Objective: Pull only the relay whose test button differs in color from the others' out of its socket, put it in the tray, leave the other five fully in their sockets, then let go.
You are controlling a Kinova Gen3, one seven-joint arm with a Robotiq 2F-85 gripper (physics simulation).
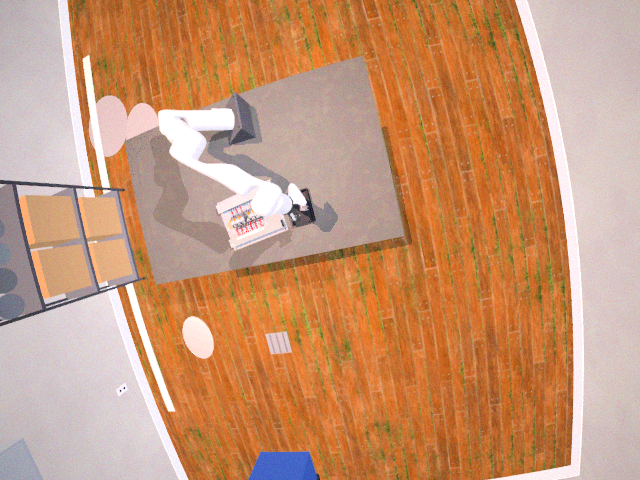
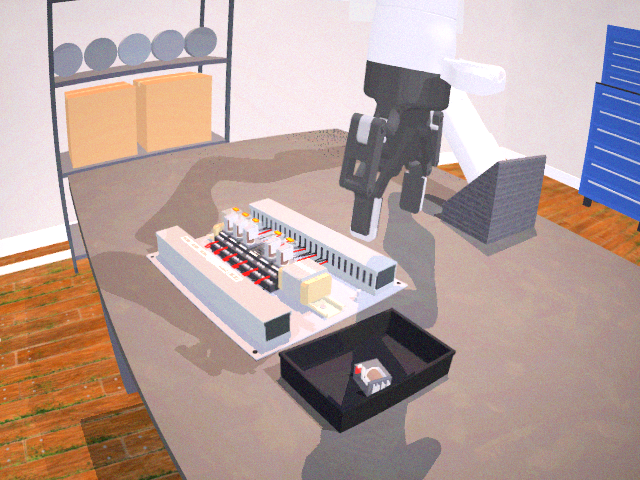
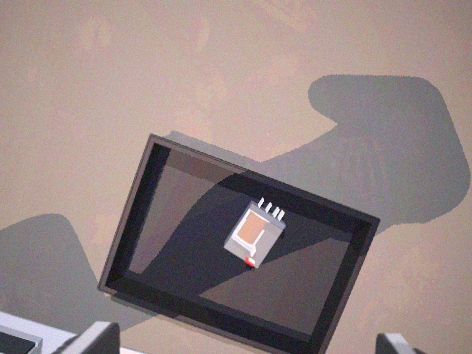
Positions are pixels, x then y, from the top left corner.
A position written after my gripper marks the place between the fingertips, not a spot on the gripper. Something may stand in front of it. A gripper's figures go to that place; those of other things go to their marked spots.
My gripper (image 2: 388,223): 45 cm from the lens. A relay (image 2: 371,376) is 52 cm from the lens.
